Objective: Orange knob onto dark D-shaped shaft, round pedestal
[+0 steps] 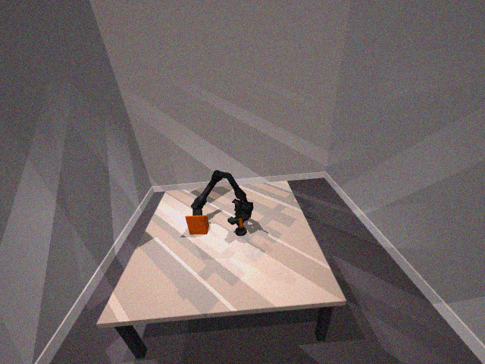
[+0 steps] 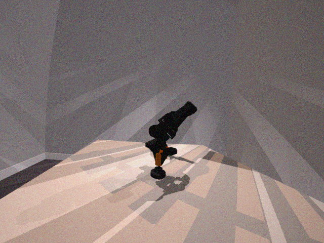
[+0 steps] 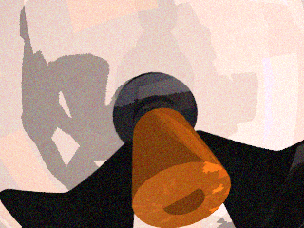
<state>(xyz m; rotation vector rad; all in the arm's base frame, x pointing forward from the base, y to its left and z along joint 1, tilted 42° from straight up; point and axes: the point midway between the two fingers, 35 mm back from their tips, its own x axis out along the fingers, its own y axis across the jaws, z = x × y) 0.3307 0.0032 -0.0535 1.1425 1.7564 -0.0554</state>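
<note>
Right now my gripper tip is 20 mm below the orange knob. From my gripper tip the other things lie so: pedestal (40 mm below).
</note>
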